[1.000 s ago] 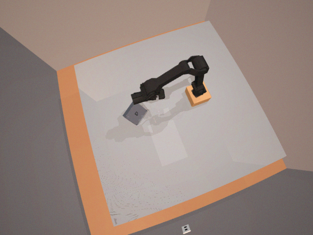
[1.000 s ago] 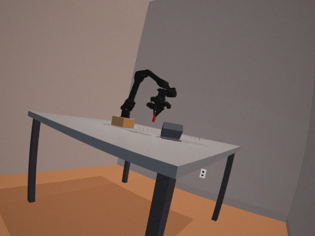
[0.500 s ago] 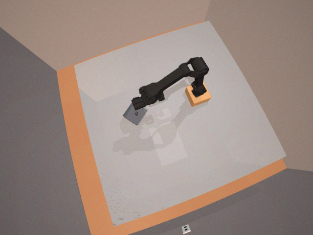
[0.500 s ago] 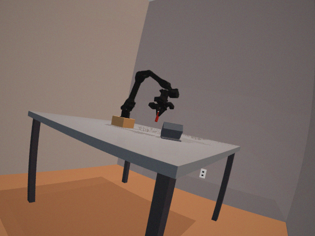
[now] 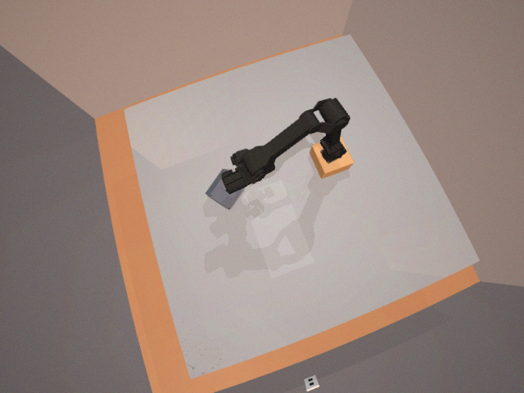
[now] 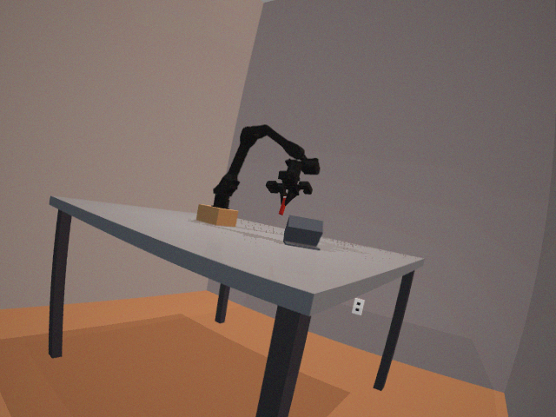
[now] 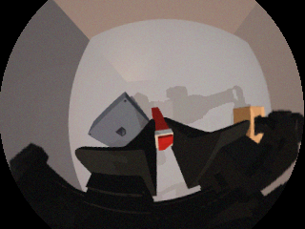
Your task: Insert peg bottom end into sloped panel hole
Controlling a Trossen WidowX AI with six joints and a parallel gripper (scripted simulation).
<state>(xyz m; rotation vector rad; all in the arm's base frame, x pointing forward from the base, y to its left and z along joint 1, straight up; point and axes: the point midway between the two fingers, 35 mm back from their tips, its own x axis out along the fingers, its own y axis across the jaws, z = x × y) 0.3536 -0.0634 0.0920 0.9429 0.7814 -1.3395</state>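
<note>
Right now the sloped panel is 10 cm ahead of my gripper tip and 9 cm below it. Also, from my gripper tip: red peg 1 cm to the left, 1 cm above.
</note>
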